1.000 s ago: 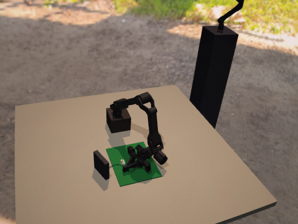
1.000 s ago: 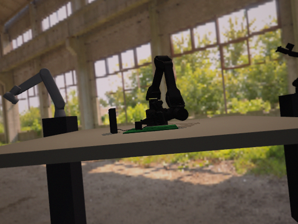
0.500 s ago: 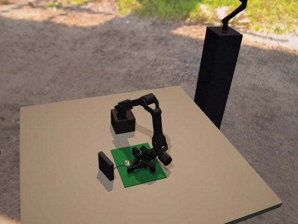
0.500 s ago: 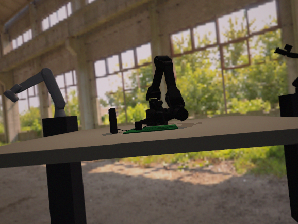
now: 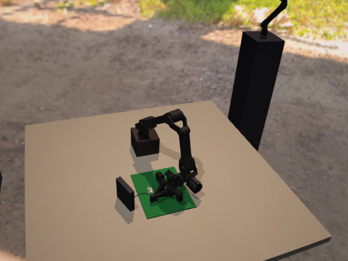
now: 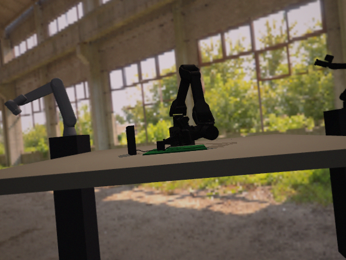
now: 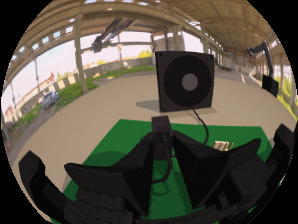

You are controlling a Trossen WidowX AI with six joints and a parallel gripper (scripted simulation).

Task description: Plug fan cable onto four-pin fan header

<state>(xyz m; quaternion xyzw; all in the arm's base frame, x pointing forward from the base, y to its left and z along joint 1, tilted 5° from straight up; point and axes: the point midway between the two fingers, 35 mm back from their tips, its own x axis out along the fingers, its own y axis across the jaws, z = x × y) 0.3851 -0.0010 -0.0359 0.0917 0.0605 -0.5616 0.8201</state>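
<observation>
The black plug is 10 mm to the right of my gripper tip and 10 mm below it. From my gripper tip the other things lie so: pale fan header (70 mm behind, 40 mm below, 10 mm to the right); then pale header key (70 mm behind, 20 mm below, 10 mm to the right); then green board (60 mm behind, 50 mm to the left, 50 mm below).
</observation>
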